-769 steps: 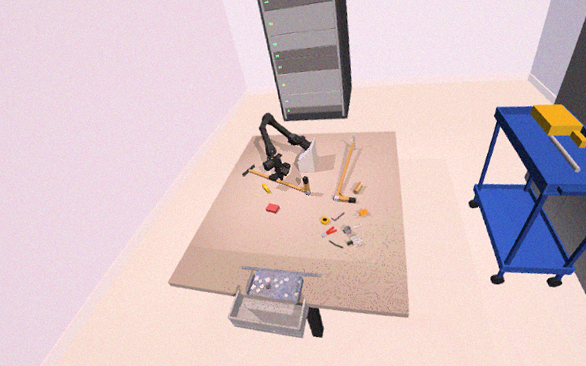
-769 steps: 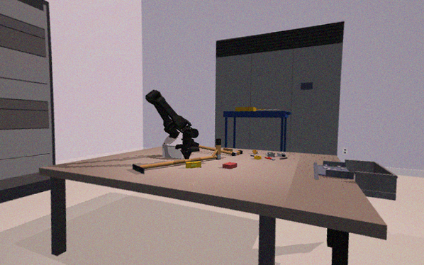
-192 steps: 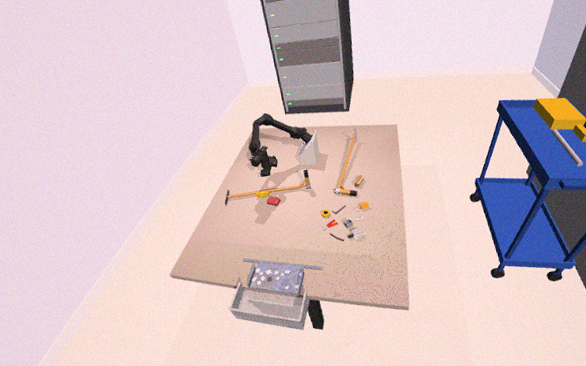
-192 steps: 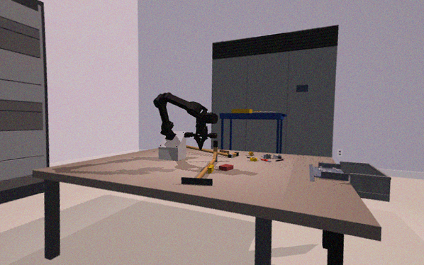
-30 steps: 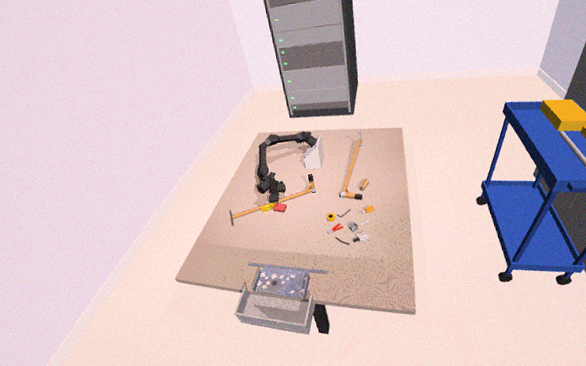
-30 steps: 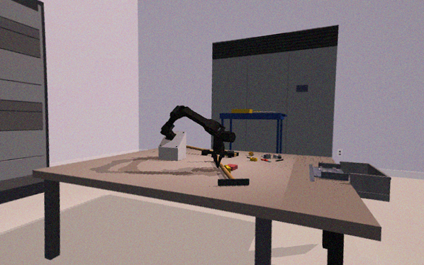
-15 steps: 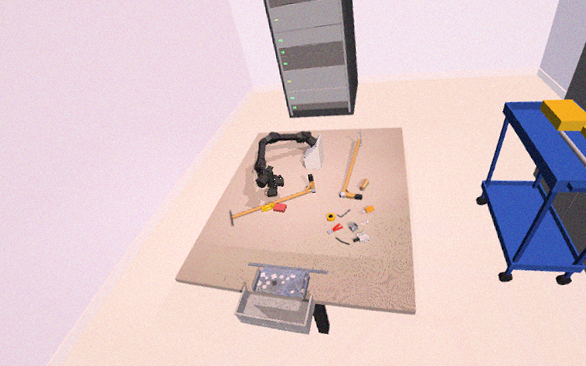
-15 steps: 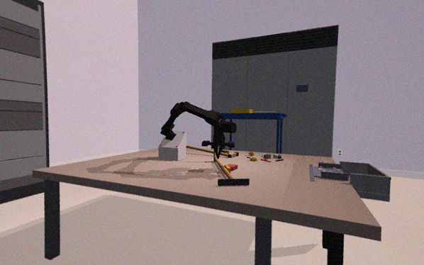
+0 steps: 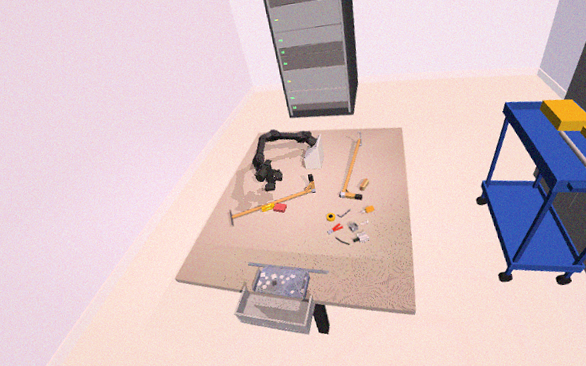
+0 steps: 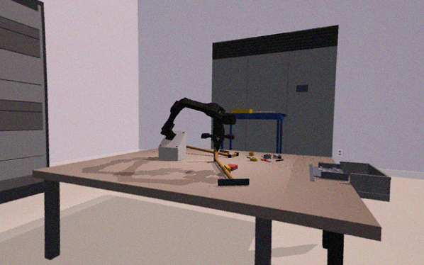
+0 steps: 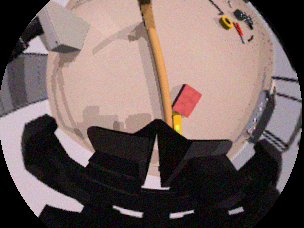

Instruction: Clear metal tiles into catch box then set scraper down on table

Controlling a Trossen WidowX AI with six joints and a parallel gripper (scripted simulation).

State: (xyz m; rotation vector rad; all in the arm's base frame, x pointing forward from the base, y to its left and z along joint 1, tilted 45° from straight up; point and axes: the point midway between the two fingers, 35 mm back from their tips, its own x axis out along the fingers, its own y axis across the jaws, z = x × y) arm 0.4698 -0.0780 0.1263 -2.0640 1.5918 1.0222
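The long scraper is 4 cm below my gripper tip, 4 cm ahead of it and 1 cm to the right of it. From my gripper tip the other things lie so: yellow tape roll 40 cm to the left, 10 cm below, 9 cm ahead; yellow block 8 cm below, 8 cm ahead, 3 cm to the right; red block 10 cm below, 6 cm ahead, 5 cm to the left.
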